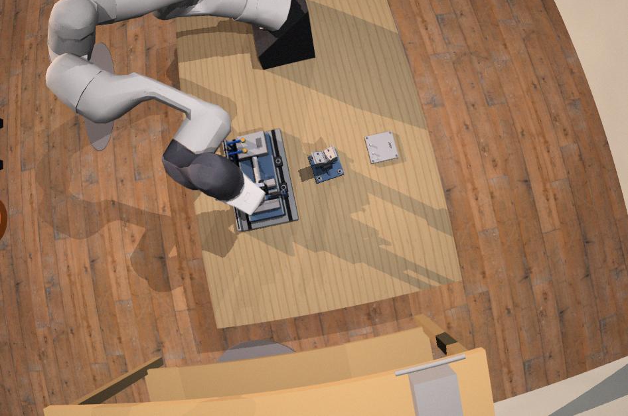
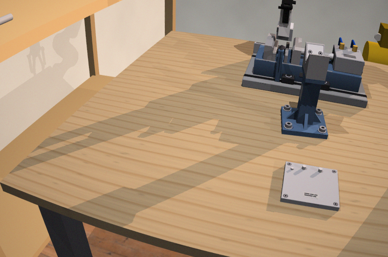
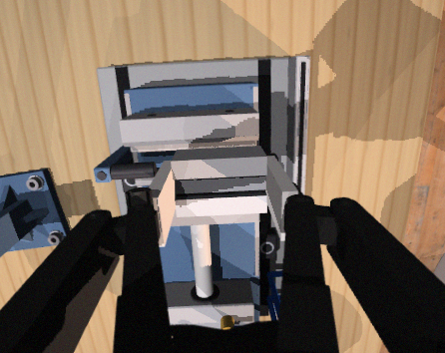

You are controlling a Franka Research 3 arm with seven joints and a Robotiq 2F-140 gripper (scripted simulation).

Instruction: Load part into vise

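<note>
The part lies 2 cm below my hand. Round my hand: work stop 1 cm ahead, 7 cm to the left, 5 cm below; moving jaw 3 cm behind, 2 cm to the left, 7 cm below; fixed jaw 3 cm ahead, 2 cm to the left, 7 cm below.
</note>
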